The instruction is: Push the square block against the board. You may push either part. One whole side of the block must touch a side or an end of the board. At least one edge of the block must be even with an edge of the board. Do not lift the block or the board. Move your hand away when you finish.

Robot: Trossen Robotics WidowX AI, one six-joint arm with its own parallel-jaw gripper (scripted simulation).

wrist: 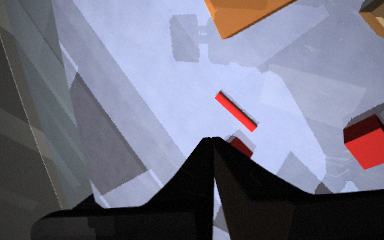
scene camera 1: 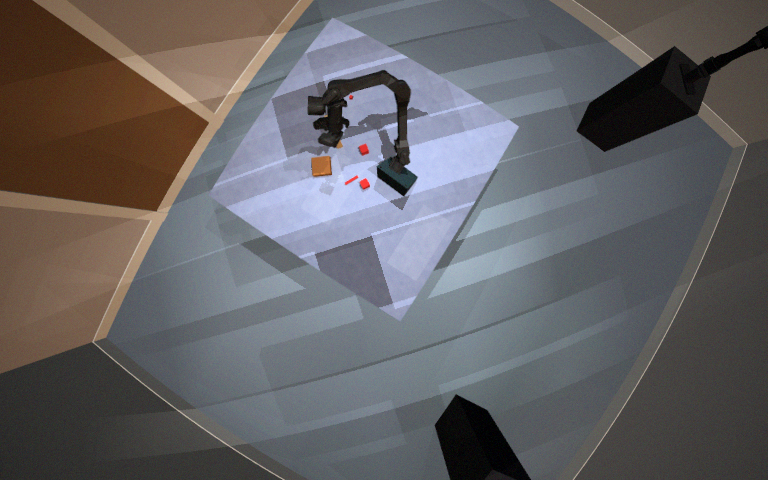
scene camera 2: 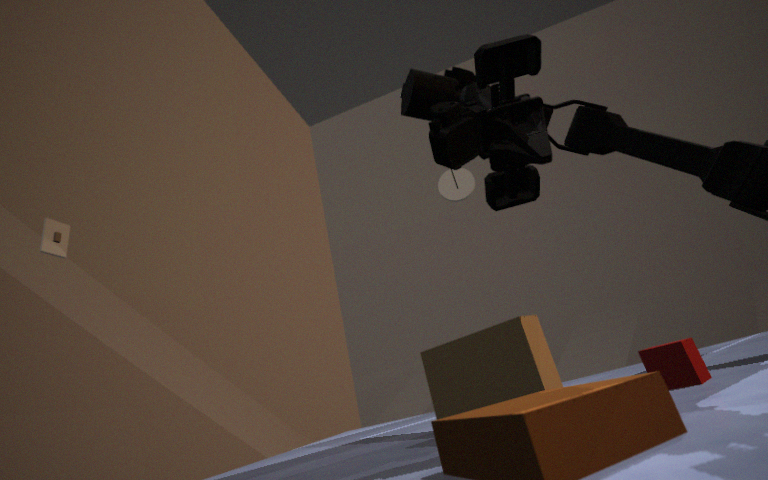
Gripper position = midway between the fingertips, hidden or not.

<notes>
My gripper (scene camera 2: 547, 159) is shut, with nothing in its grasp. Further things: a tan board (scene camera 2: 512, 359) and a square block (scene camera 2: 603, 423).
My gripper shows as well in the wrist view (wrist: 211, 145) and in scene camera 1 (scene camera 1: 334, 147).
</notes>
